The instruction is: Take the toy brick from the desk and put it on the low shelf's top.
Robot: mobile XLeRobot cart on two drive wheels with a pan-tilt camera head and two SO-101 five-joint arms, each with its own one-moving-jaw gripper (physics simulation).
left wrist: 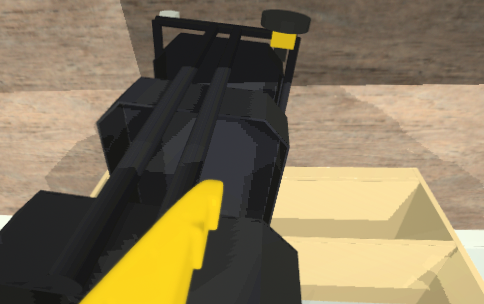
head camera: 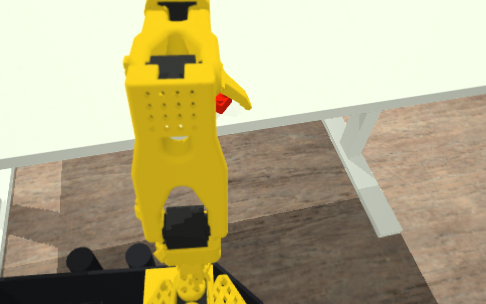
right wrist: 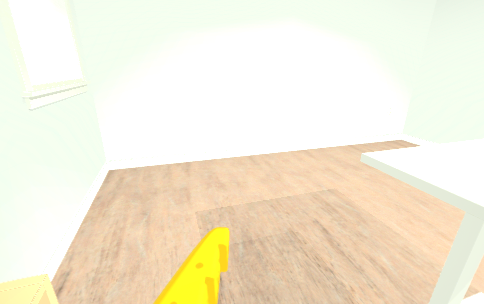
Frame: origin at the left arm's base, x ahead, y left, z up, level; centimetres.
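Seen in the pictures: left hand at its tool point: [left wrist: 220, 199]; right hand at its tool point: [right wrist: 228, 243].
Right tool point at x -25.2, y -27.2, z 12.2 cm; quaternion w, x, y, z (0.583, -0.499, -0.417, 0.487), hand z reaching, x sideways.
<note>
A point is followed by its place in that frame.
The red toy brick [head camera: 223, 103] {z -3.7, x 4.5, y 31.2 cm} lies on the white desk [head camera: 350, 50] {z -5.5, x 29.0, y 45.6 cm} [right wrist: 440, 165] {z -5.5, x -64.8, y 30.4 cm} near its front edge, partly hidden by my left arm in the head camera. My left gripper [head camera: 235, 102] [left wrist: 215, 192] is open and empty. Its moving jaw shows to the right of the brick in the head camera; the other jaw is hidden behind the arm. My right gripper [right wrist: 223, 235] is open, away from the desk, over the floor in its view. A tan wooden unit with compartments [left wrist: 350, 173] {z -73.8, x 40.4, y -41.0 cm} [right wrist: 25, 286] {z -16.5, x -52.4, y -57.5 cm}, which looks like the low shelf, stands behind the black cart.
The black cart body [left wrist: 235, 145] {z -37.5, x -2.2, y -7.5 cm} [head camera: 60, 290] {z -4.5, x -14.8, y 4.3 cm} fills much of the left wrist view. A desk leg with a long foot [head camera: 370, 187] stands at the right in the head camera. The right wrist view shows walls, a window [right wrist: 47, 45] {z 27.3, x -175.3, y -112.1 cm} at left and a desk leg [right wrist: 462, 260] {z -40.3, x -65.6, y 52.1 cm} at right.
</note>
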